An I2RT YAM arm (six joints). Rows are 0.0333 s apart.
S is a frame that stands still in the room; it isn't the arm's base.
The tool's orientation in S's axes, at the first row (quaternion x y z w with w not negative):
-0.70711 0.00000 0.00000 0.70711
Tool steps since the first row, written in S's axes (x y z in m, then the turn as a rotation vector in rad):
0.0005 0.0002 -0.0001 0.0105 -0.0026 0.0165
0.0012 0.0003 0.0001 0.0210 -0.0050 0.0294
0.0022 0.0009 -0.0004 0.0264 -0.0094 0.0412
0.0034 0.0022 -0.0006 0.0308 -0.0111 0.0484
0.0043 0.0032 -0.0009 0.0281 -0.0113 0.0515
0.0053 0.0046 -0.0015 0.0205 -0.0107 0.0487
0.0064 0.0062 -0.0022 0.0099 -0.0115 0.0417
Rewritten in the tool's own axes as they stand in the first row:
0.0005 0.0001 0.0002 0.0105 -0.0165 -0.0026
0.0012 -0.0001 0.0003 0.0210 -0.0294 -0.0050
0.0022 0.0004 0.0009 0.0264 -0.0412 -0.0094
0.0034 0.0006 0.0022 0.0308 -0.0484 -0.0111
0.0043 0.0009 0.0032 0.0281 -0.0515 -0.0113
0.0053 0.0015 0.0046 0.0205 -0.0487 -0.0107
0.0064 0.0022 0.0062 0.0099 -0.0417 -0.0115

